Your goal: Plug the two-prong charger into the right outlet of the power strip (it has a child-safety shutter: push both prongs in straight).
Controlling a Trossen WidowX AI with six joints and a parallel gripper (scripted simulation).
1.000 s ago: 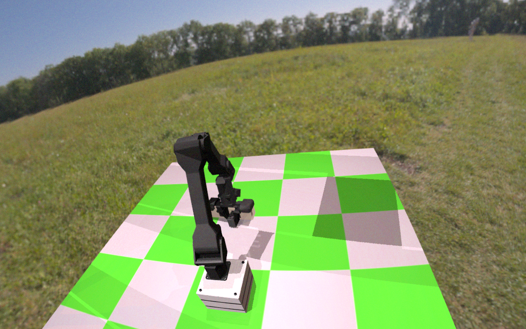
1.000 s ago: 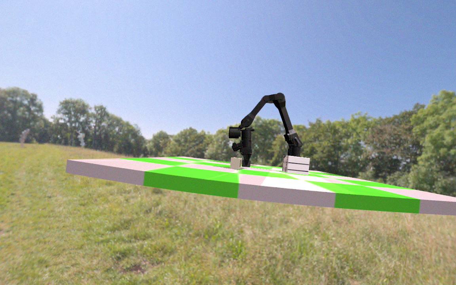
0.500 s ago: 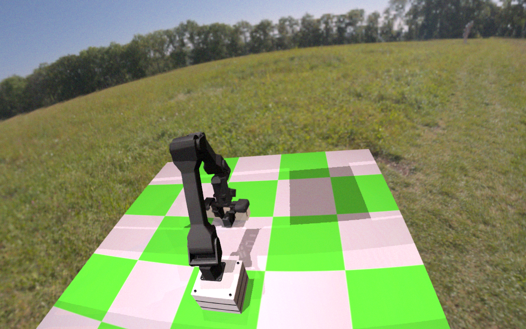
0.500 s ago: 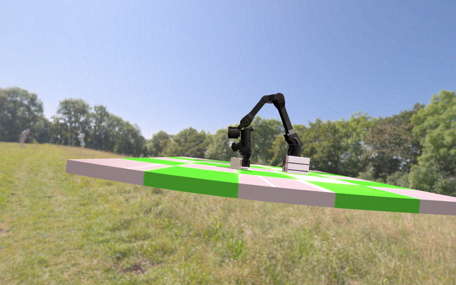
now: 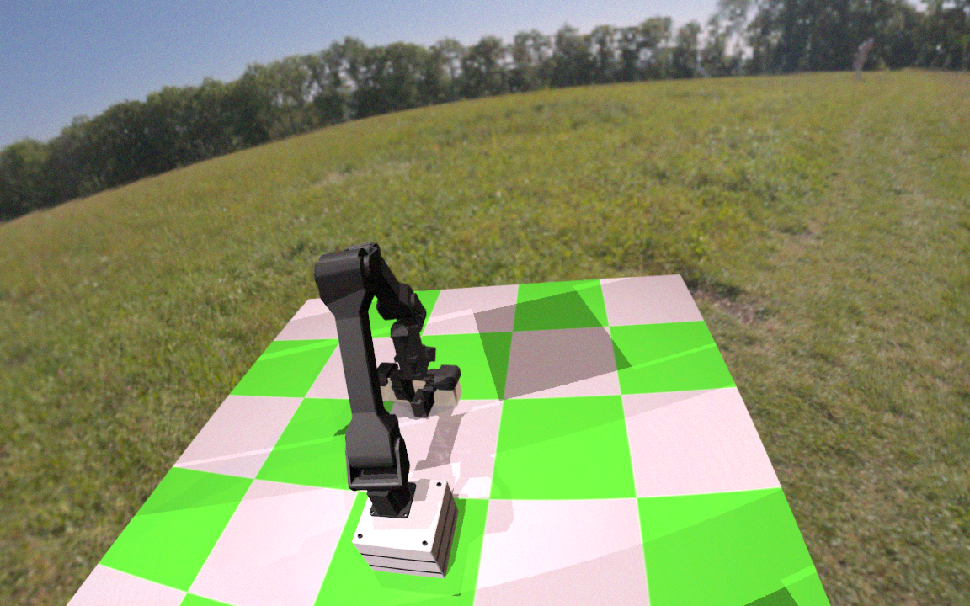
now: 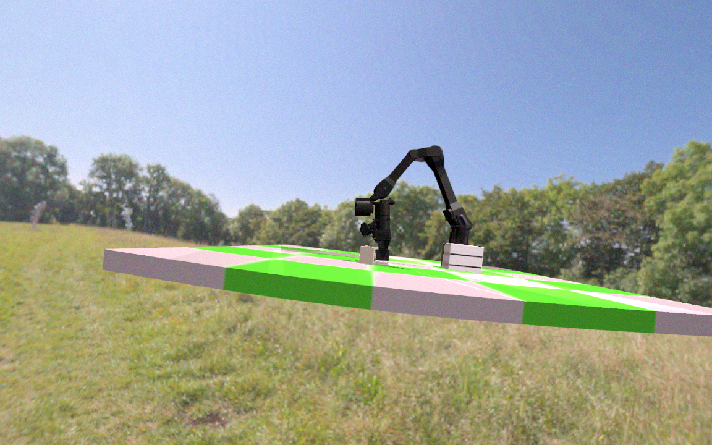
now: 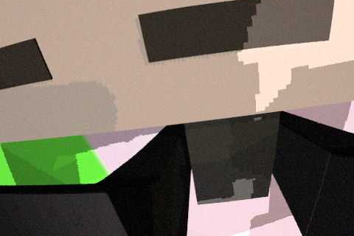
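Right now the black two-prong charger is 2 cm ahead of my gripper tip and 1 cm above it.
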